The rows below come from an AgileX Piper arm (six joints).
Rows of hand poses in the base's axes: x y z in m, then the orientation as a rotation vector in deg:
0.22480 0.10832 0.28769 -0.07 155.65 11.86
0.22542 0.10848 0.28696 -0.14 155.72 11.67
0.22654 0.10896 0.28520 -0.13 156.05 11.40
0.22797 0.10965 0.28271 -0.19 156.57 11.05
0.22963 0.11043 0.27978 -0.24 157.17 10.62
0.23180 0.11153 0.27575 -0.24 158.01 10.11
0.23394 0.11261 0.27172 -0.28 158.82 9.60
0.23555 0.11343 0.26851 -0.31 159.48 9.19
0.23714 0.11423 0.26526 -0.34 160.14 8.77
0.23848 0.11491 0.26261 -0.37 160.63 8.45
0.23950 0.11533 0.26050 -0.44 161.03 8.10
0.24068 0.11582 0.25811 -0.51 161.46 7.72
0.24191 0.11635 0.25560 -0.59 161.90 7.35
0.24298 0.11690 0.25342 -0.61 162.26 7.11
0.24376 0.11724 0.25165 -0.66 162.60 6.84
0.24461 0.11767 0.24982 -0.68 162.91 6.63
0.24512 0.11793 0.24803 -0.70 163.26 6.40
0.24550 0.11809 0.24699 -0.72 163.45 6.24
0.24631 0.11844 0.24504 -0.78 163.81 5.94
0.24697 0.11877 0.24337 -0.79 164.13 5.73
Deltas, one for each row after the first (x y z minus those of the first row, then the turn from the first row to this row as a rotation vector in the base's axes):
0.00062 0.00016 -0.00073 -0.15 0.05 0.02
0.00174 0.00064 -0.00249 -0.35 0.37 0.00
0.00317 0.00133 -0.00498 -0.63 0.86 0.02
0.00483 0.00211 -0.00791 -0.97 1.43 0.03
0.00700 0.00321 -0.01194 -1.36 2.24 0.00
0.00914 0.00429 -0.01597 -1.76 3.01 0.01
0.01075 0.00511 -0.01918 -2.08 3.65 0.01
0.01234 0.00591 -0.02243 -2.40 4.28 0.01
0.01368 0.00659 -0.02508 -2.64 4.76 0.02
0.01470 0.00701 -0.02719 -2.91 5.14 0.04
0.01588 0.00750 -0.02958 -3.20 5.55 0.06
0.01711 0.00803 -0.03209 -3.48 5.97 0.09
0.01818 0.00858 -0.03427 -3.66 6.31 0.09
0.01896 0.00892 -0.03604 -3.86 6.64 0.11
0.01981 0.00935 -0.03787 -4.02 6.94 0.11
0.02032 0.00961 -0.03966 -4.19 7.28 0.11
0.02070 0.00977 -0.04070 -4.30 7.46 0.12
0.02151 0.01012 -0.04265 -4.53 7.81 0.14
0.02217 0.01045 -0.04432 -4.68 8.12 0.13

